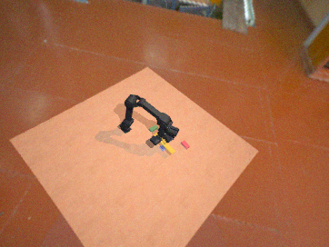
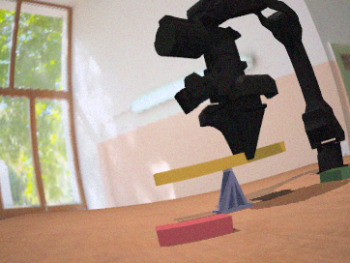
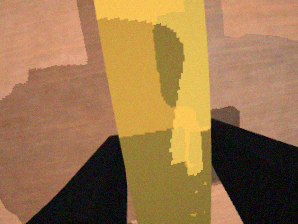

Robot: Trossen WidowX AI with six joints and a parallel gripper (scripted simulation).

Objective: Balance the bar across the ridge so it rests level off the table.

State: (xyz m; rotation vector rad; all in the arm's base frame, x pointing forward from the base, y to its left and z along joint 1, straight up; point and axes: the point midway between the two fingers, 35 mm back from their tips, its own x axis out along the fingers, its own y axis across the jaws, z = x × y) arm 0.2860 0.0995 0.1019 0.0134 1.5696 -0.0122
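Right now the yellow bar is 3 cm ahead of my gripper tip. Also, from my gripper tip: green block (14 cm behind, 6 cm to the left, 6 cm below); then red block (15 cm to the left, 13 cm ahead, 6 cm below).
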